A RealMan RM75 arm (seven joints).
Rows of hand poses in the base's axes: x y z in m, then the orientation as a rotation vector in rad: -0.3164, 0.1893, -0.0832, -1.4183, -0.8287, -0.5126; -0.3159, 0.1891, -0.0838, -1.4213, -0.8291, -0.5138; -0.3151, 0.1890, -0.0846, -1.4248, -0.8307, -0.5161; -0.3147, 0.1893, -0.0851, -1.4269, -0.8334, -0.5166; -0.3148, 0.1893, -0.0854, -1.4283, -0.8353, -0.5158; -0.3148, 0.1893, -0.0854, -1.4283, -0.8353, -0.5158; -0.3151, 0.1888, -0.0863, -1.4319, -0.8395, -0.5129; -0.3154, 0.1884, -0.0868, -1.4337, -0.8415, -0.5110; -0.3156, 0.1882, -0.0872, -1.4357, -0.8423, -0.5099; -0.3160, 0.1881, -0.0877, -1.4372, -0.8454, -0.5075; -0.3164, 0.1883, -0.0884, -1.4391, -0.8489, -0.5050; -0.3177, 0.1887, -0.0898, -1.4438, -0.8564, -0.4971; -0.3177, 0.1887, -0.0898, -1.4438, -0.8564, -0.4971; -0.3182, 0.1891, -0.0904, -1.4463, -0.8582, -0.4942; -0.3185, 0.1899, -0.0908, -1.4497, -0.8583, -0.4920; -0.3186, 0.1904, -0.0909, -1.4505, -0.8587, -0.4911; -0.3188, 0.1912, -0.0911, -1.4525, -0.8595, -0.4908
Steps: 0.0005, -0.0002, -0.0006, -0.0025, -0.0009, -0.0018; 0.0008, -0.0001, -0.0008, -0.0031, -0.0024, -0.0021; 0.0004, 0.0003, -0.0005, -0.0027, -0.0021, 0.0001; -0.0001, 0.0000, -0.0003, -0.0021, -0.0007, 0.0008; 0.0000, 0.0000, 0.0000, 0.0000, 0.0000, 0.0000; -0.0003, -0.0005, -0.0009, -0.0053, -0.0009, 0.0023; -0.0003, -0.0004, -0.0005, -0.0027, -0.0001, 0.0014; -0.0002, -0.0002, -0.0004, -0.0023, 0.0002, 0.0002; -0.0004, -0.0001, -0.0005, -0.0030, -0.0006, 0.0023; -0.0004, 0.0002, -0.0007, -0.0035, -0.0008, 0.0024; -0.0013, 0.0004, -0.0014, -0.0086, -0.0001, 0.0064; 0.0000, 0.0000, 0.0000, 0.0000, 0.0000, 0.0000; -0.0005, 0.0004, -0.0006, -0.0035, 0.0006, 0.0015; -0.0003, 0.0008, -0.0004, -0.0035, 0.0013, -0.0001; -0.0001, 0.0005, -0.0001, -0.0010, 0.0003, 0.0004; -0.0002, 0.0008, -0.0002, -0.0021, -0.0003, -0.0003
